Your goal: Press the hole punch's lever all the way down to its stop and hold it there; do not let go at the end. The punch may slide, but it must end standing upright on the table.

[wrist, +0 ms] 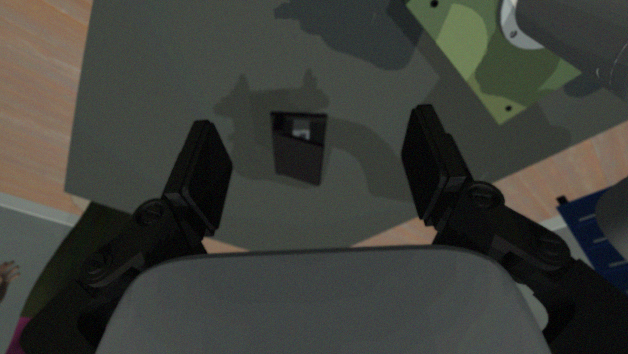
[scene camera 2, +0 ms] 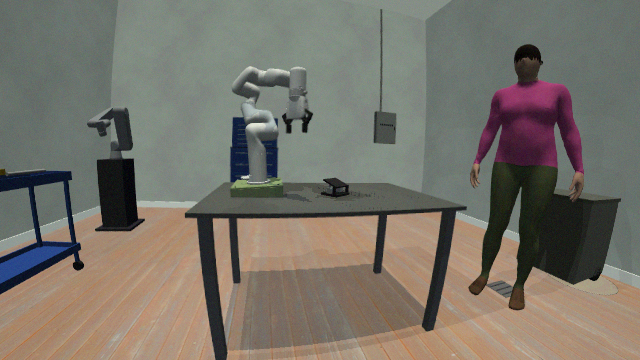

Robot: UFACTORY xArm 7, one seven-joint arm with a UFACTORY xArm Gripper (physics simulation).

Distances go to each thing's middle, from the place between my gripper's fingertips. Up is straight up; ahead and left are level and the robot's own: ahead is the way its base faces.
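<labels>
My gripper: 140 mm to the right of the lever (wrist: 297, 157), 250 mm short of it, 250 mm above it. Black hole punch (wrist: 313, 125), from my hand: 250 mm ahead, 140 mm to the left, 270 mm below.
</labels>
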